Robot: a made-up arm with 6 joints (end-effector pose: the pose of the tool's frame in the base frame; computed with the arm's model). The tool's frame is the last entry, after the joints.
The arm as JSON. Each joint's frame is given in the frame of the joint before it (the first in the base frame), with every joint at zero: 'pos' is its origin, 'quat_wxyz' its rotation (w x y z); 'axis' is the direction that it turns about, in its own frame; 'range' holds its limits. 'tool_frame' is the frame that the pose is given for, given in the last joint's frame.
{
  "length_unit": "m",
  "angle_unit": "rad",
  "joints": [
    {
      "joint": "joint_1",
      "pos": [
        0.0,
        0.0,
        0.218
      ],
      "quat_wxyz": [
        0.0,
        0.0,
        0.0,
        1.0
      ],
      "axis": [
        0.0,
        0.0,
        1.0
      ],
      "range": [
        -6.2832,
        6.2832
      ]
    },
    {
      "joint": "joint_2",
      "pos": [
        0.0,
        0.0,
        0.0
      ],
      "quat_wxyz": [
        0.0,
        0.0,
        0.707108,
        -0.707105
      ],
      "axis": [
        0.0,
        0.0,
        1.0
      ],
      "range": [
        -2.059,
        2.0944
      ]
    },
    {
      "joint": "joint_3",
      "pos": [
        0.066,
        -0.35,
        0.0
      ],
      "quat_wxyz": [
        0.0,
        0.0,
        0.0,
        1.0
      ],
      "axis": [
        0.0,
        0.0,
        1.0
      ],
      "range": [
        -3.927,
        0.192
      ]
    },
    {
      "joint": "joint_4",
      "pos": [
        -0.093,
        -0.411,
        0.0
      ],
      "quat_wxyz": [
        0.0,
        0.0,
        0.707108,
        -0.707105
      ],
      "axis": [
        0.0,
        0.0,
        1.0
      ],
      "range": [
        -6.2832,
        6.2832
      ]
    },
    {
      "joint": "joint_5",
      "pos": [
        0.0,
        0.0,
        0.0
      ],
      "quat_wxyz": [
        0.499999,
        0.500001,
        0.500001,
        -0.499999
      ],
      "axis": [
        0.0,
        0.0,
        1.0
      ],
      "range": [
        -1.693,
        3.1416
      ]
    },
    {
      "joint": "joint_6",
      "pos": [
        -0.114,
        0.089,
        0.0
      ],
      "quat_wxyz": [
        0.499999,
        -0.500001,
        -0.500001,
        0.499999
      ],
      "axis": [
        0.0,
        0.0,
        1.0
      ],
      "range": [
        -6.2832,
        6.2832
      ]
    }
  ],
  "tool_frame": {
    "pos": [
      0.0,
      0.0,
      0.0
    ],
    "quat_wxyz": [
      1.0,
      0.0,
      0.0,
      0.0
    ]
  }
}
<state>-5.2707 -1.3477 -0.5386 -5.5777 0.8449 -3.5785</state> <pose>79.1 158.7 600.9 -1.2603 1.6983 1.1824</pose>
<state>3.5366 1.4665 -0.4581 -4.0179 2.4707 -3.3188</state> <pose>-81.7 -151.1 -167.0 0.2878 -1.5746 1.1370</pose>
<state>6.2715 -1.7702 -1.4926 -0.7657 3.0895 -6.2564</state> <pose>-417.8 -60.8 510.0 -2.8556 1.2181 -0.2497</pose>
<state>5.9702 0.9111 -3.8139 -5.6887 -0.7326 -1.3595</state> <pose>180.2 -142.1 854.1 -0.3223 -0.5653 1.9554</pose>
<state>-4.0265 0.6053 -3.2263 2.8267 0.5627 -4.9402</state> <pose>-288.3 359.3 989.1 0.1881 0.1612 -2.9442</pose>
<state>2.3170 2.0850 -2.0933 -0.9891 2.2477 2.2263</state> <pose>-107.6 294.4 -420.5 0.9790 0.5772 2.1946</pose>
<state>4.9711 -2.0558 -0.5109 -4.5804 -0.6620 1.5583</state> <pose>-175.4 119.4 528.2 0.9753 0.0683 -1.2932</pose>
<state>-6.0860 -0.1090 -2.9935 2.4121 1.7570 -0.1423</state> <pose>-156.5 56.1 1057.5 -0.3581 -1.7142 -0.4732</pose>
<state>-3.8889 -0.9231 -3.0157 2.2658 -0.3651 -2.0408</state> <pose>502.1 -335.5 811.4 0.0300 0.6194 -0.3956</pose>
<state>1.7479 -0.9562 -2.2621 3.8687 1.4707 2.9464</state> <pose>149.0 -438.2 970.1 0.4065 1.5099 -0.6463</pose>
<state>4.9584 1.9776 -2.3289 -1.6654 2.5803 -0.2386</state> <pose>-4.9 -536.6 -284.4 0.8705 -0.2572 -2.8049</pose>
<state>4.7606 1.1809 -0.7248 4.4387 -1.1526 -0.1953</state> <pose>146.2 -225.9 -71.8 -2.1799 -0.2371 -1.5755</pose>
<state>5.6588 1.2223 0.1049 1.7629 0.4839 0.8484</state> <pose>-148.0 75.5 56.5 -0.4670 -2.0151 -1.1854</pose>
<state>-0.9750 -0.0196 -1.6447 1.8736 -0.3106 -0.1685</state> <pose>210.8 -514.3 672.3 -0.1536 2.0198 -1.9714</pose>
